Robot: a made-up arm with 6 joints. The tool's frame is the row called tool.
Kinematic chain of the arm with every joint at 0, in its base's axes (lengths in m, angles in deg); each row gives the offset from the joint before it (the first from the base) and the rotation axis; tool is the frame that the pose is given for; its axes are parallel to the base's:
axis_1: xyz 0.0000 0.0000 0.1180 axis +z
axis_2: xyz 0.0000 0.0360 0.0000 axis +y
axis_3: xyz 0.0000 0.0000 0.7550 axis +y
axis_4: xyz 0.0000 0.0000 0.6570 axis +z
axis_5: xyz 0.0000 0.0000 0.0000 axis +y
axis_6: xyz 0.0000 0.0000 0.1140 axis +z
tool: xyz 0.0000 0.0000 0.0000
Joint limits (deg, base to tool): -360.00..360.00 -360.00..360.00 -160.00..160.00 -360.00..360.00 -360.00..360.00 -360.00..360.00
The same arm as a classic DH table. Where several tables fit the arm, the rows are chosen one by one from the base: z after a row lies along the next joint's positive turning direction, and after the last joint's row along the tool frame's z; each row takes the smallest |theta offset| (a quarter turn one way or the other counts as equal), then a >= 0, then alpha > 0; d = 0 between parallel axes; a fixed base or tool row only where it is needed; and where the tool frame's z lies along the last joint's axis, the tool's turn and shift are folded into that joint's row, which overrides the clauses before.
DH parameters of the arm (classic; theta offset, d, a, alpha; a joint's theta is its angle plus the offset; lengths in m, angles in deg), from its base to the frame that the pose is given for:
axis_1: 0.00 0.1180 0.0000 -90.00
axis_2: -90.00 0.0000 0.7550 0.00
axis_3: 90.00 0.0360 0.0000 90.00
axis_4: 0.00 0.6570 0.0000 -90.00
axis_5: 0.00 0.0000 0.0000 90.00
axis_6: 0.00 0.1140 0.0000 0.00
Joint limits (deg, base to tool): -360.00..360.00 -360.00..360.00 -160.00..160.00 -360.00..360.00 -360.00..360.00 -360.00..360.00

